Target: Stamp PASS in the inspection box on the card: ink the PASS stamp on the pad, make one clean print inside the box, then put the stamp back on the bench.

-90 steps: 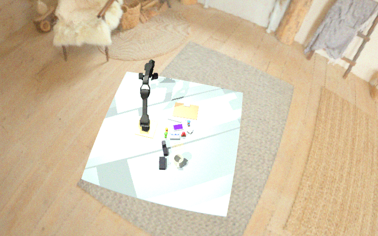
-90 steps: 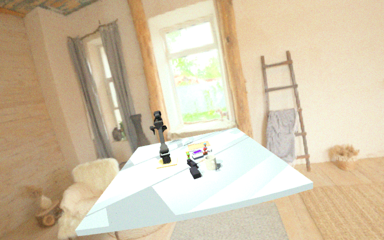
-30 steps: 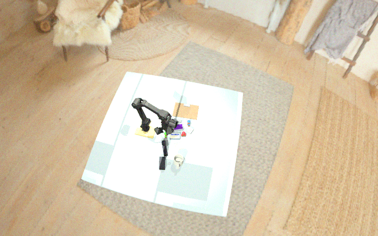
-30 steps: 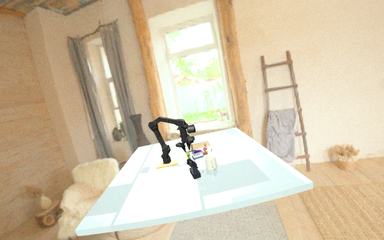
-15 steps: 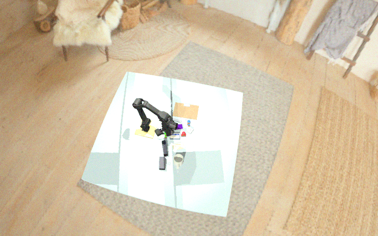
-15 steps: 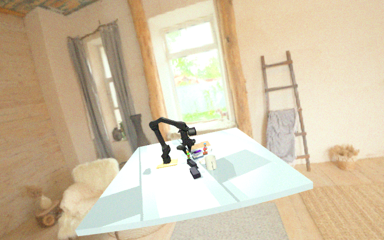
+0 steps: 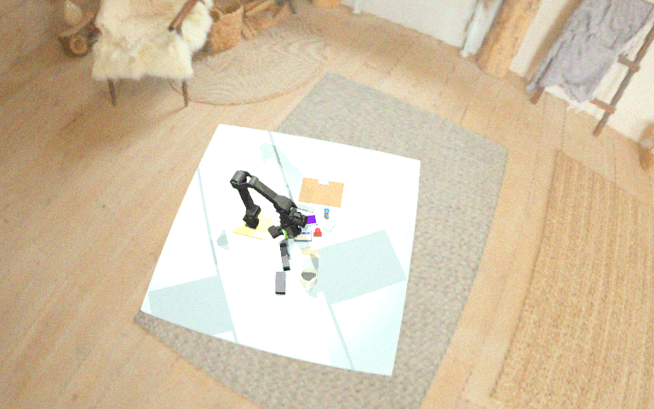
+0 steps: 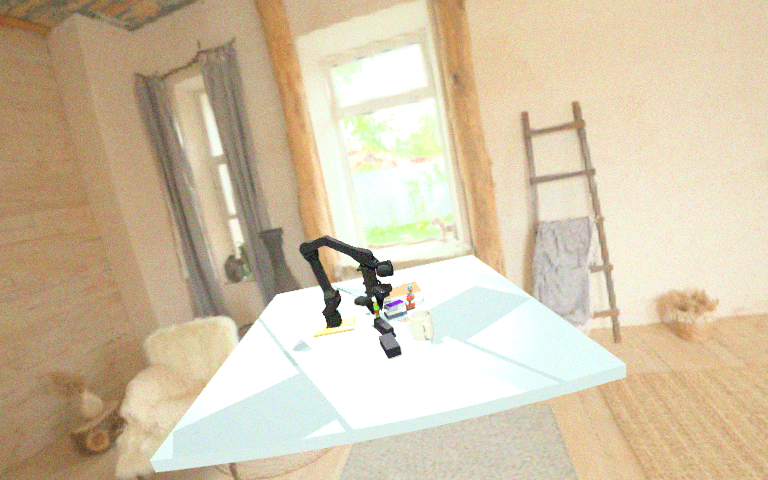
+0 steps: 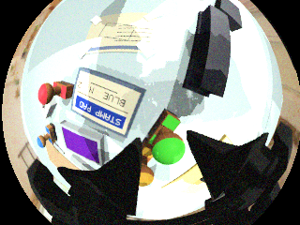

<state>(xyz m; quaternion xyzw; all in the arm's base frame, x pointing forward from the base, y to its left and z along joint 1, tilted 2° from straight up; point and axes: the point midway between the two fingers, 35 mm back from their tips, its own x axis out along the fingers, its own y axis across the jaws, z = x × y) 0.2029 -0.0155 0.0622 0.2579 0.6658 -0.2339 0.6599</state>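
The green-knobbed stamp lies 2 cm below my gripper tip. From my gripper tip the other things lie so: purple ink pad (8 cm ahead, 12 cm to the left, 3 cm below); orange-knobbed stamp (1 cm behind, 5 cm to the left, 2 cm below); cream card (13 cm ahead, 6 cm to the right, 4 cm below).
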